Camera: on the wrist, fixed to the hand. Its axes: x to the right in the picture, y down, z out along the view.
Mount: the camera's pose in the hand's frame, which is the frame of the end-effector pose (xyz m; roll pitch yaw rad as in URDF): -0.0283 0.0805 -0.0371 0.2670 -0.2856 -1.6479
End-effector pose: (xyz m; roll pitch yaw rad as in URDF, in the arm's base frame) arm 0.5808 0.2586 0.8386 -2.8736 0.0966 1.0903
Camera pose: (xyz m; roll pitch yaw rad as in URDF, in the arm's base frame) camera 0.6460 0.1944 0.8557 -2.7987 0.0111 2.7365
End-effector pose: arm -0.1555 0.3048 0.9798 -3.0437 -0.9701 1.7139
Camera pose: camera -0.0669 0.2772 0.9729 2.4141 0.1674 -3.1127
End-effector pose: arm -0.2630 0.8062 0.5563 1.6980 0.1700 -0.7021
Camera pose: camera -0.2562 0.8353 0.6444 -0.7497 1.2798 3.0231
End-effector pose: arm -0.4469 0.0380 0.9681 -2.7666 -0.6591 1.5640
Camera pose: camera -0.3586 0.0119 0.9548 2.7231 -0.0245 -3.0357
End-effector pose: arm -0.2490 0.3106 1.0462 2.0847 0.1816 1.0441
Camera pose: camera -0.2487 0.2967 1.1382 -2.0495 1.2293 -2.8338
